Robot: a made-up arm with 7 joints.
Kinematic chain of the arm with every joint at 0, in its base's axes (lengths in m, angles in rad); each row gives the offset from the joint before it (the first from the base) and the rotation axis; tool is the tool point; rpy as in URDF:
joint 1: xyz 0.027 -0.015 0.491 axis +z
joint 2: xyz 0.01 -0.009 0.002 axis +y
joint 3: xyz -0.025 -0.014 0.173 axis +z
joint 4: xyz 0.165 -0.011 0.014 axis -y
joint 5: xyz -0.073 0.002 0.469 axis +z
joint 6: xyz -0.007 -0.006 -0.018 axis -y
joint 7: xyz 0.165 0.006 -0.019 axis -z
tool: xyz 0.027 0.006 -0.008 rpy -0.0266 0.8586 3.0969
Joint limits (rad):
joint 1: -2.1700..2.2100
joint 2: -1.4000..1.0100
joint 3: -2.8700..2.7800
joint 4: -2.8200..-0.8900
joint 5: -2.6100..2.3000
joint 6: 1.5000..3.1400
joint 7: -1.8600..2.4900
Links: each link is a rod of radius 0.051 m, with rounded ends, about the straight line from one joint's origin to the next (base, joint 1, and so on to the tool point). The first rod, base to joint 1, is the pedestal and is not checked.
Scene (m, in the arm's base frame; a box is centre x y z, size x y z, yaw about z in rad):
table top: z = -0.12
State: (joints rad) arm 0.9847 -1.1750 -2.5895 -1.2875 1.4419 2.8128 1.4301
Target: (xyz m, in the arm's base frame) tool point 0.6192 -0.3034 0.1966
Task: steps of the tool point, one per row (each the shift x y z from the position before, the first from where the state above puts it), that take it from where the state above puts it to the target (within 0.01 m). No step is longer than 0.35 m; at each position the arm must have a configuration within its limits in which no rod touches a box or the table.
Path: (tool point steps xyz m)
1: 0.3061 0.0122 0.0160
2: 0.2679 0.1259 0.0619
3: 0.1793 0.2124 0.0951

